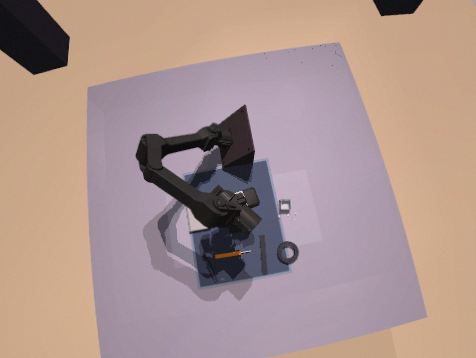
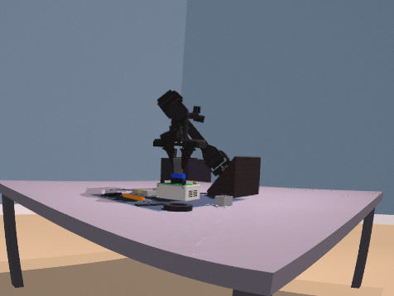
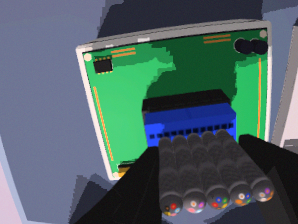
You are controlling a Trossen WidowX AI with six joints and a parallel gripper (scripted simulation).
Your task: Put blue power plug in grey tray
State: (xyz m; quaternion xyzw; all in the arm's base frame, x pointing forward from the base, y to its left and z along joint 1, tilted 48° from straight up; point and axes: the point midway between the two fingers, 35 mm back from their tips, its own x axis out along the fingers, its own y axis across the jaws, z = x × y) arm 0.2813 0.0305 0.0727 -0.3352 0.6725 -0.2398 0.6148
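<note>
Now: the blue power plug 20 mm below my gripper tip. Also, from my gripper tip: black bar 190 mm ahead, 90 mm to the left, 100 mm below; grey tray 140 mm to the right, 100 mm below; dark blue mat 50 mm ahead, 100 mm below.
</note>
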